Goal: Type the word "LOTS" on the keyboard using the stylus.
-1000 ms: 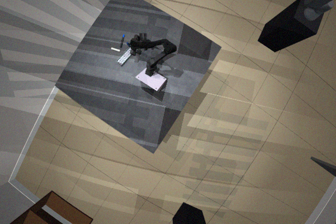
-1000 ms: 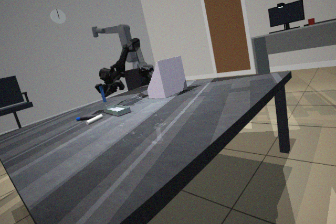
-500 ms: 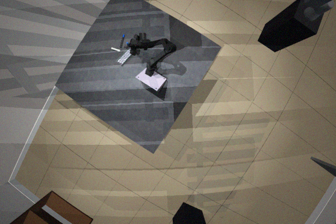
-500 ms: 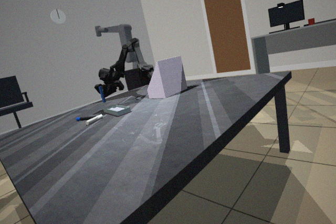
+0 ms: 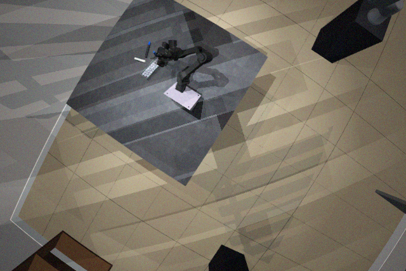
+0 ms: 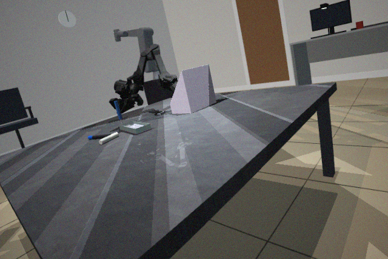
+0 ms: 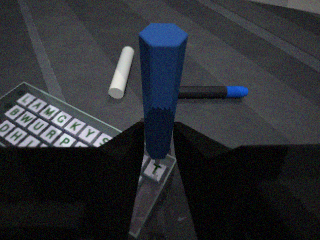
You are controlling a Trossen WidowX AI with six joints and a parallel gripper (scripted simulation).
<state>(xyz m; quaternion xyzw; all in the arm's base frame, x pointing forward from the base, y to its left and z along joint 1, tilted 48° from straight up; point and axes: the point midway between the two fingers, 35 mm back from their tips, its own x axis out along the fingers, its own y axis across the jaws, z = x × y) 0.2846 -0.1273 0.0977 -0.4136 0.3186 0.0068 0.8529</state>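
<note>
My gripper tip is 13 cm short of the white cylinder, 9 cm to the right of it and 7 cm above it. Round my gripper tip: blue-tipped dark pen 13 cm ahead, 5 cm to the right, 8 cm below; then blue hexagonal stylus 2 cm below.
</note>
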